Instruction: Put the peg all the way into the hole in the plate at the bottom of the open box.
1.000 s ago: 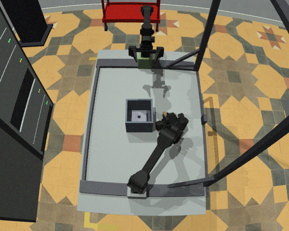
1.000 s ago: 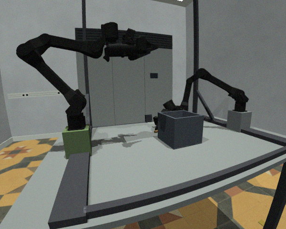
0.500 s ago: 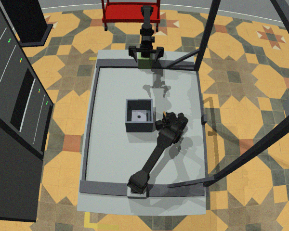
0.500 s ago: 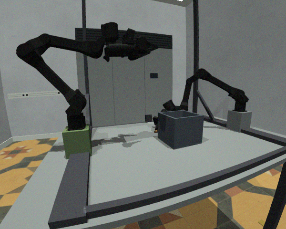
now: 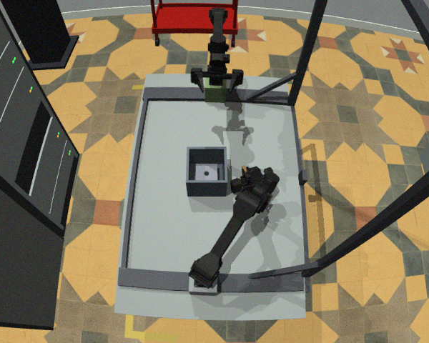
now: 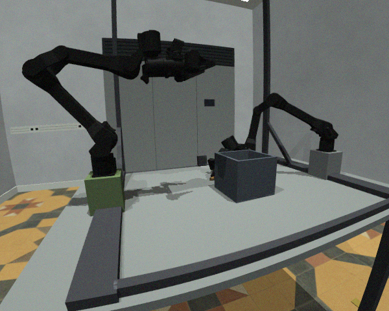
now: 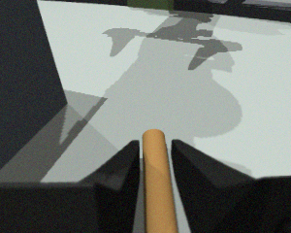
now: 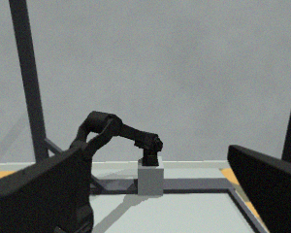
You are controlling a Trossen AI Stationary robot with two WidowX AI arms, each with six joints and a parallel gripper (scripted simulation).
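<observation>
Right now my left hand is 2 cm above the peg. Also, from my left hand: light plate (17 cm ahead, 3 cm to the left, 2 cm above).
</observation>
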